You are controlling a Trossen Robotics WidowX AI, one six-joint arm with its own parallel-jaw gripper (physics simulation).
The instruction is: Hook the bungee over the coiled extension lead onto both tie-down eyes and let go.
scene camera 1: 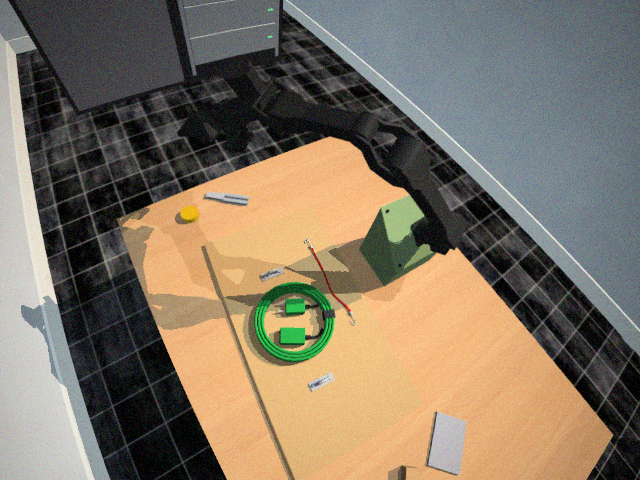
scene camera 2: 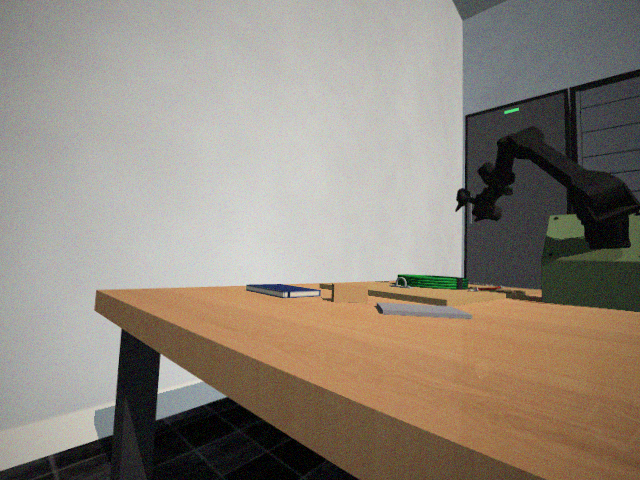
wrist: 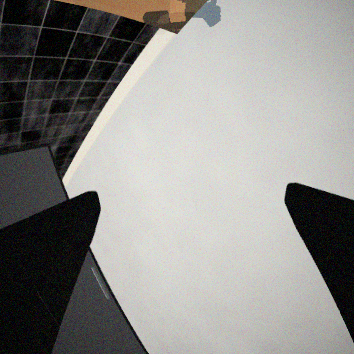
gripper: open, holds nothing
a grey plate: on the table
